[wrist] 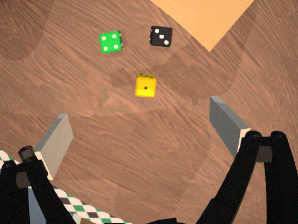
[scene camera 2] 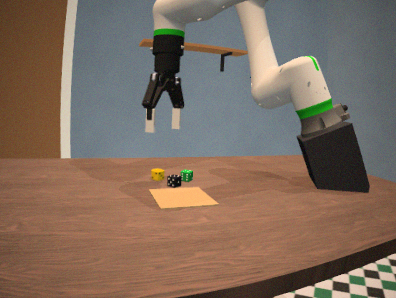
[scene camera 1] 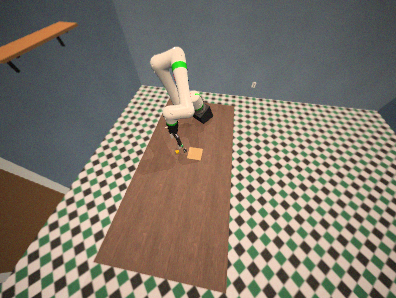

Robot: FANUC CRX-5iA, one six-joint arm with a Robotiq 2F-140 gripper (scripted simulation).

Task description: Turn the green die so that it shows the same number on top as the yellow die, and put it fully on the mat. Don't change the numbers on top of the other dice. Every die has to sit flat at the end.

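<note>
My gripper (scene camera 2: 163, 130), visible also in the wrist view (wrist: 138, 117). Tan mat (scene camera 2: 176, 198).
</note>
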